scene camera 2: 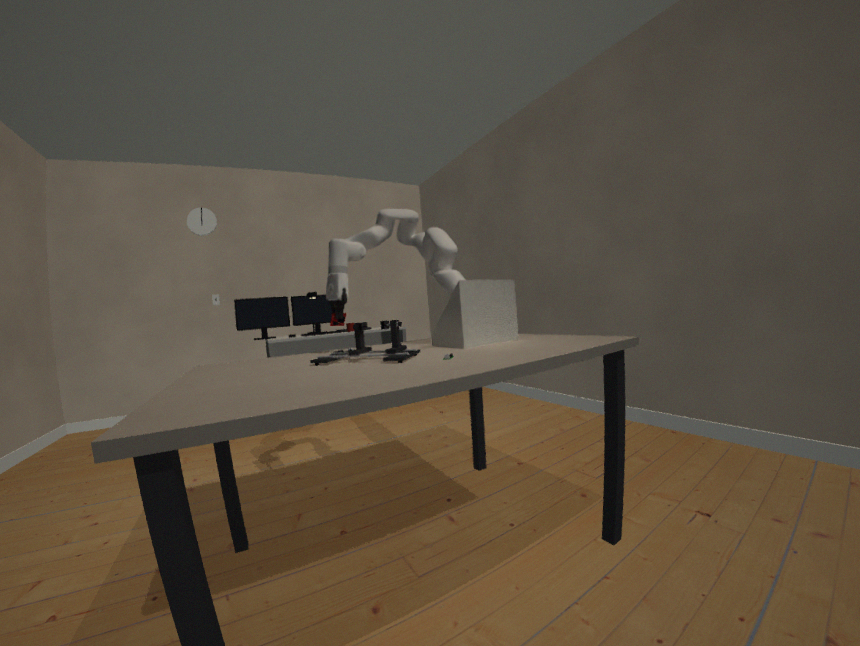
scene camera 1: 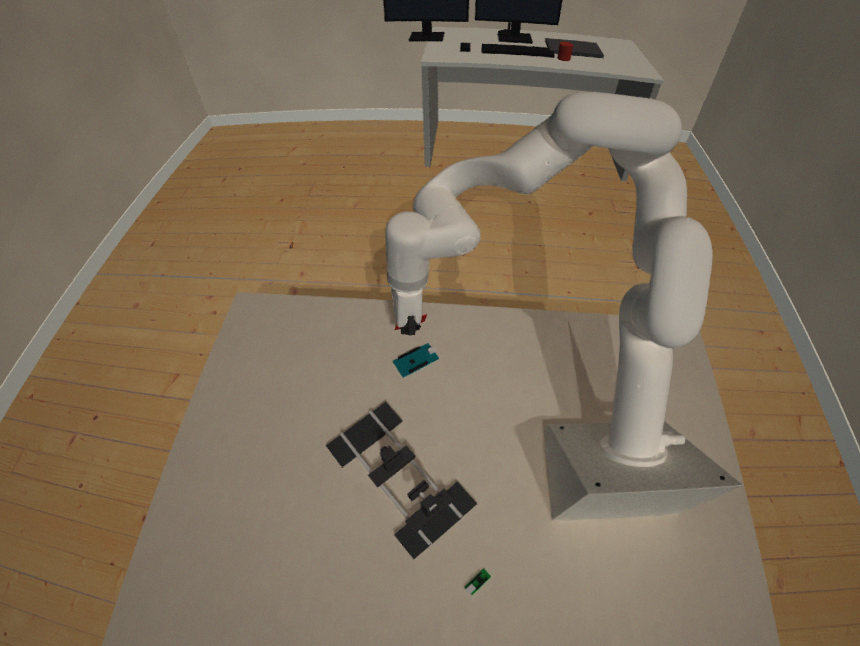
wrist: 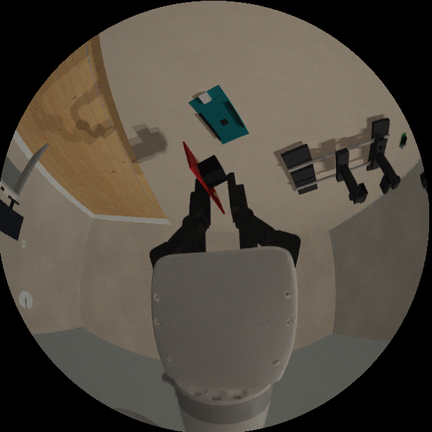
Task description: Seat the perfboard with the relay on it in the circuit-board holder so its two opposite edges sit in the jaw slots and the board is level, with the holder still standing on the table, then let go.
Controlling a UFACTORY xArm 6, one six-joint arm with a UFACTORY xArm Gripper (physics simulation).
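Observation:
The perfboard is red, with a black block-shaped relay on it. My gripper is shut on it and holds it above the table. In the wrist view the board appears steeply tilted, and the relay is at the fingertips; the exact contact is partly hidden. The circuit-board holder stands on the table, with black feet, grey rods and two upright jaw posts. The board is well apart from it, beyond its far end in scene view 1.
A teal board lies on the table between gripper and holder. A small green board lies past the holder's other end. The arm's grey base block stands beside the holder.

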